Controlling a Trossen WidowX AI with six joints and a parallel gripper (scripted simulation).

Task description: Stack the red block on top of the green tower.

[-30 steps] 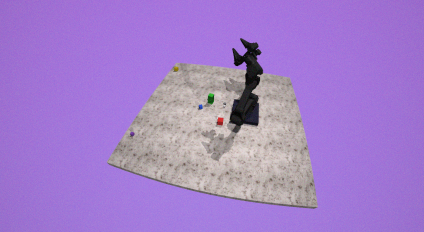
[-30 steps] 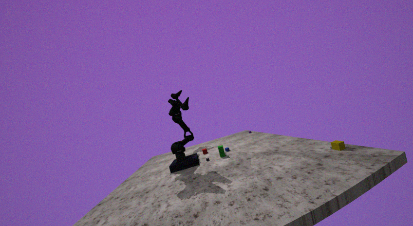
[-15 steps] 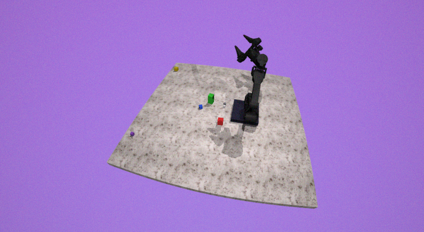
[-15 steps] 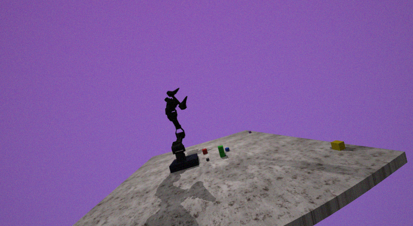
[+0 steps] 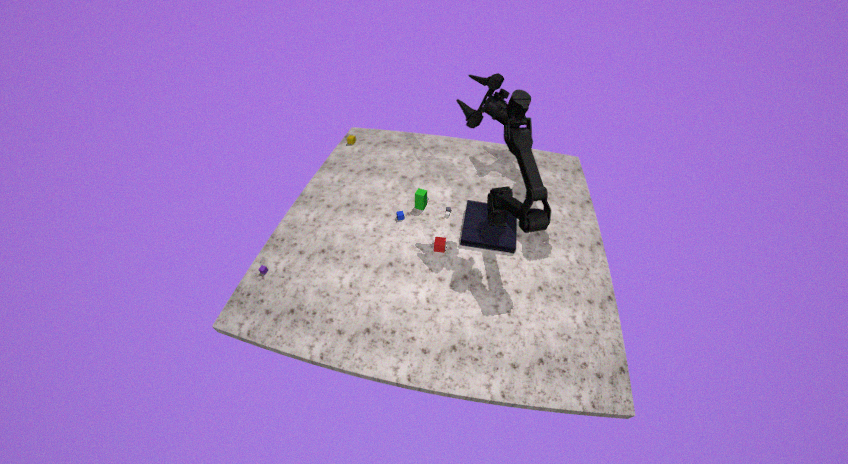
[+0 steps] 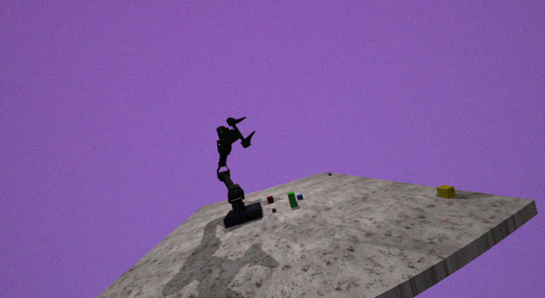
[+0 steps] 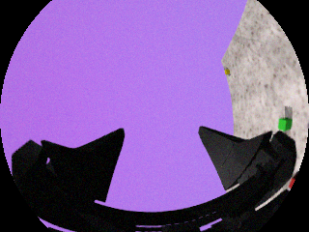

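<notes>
My gripper tip is now 480 mm above the red block, 240 mm to the right of it and 50 mm short of it. Also, from my gripper tip: blue cube (490 mm below, 200 mm ahead, 90 mm to the left); then yellow cube (540 mm ahead, 480 mm below, 470 mm to the right); then tiny dark cube (490 mm below, 40 mm to the left, 20 mm ahead).
</notes>
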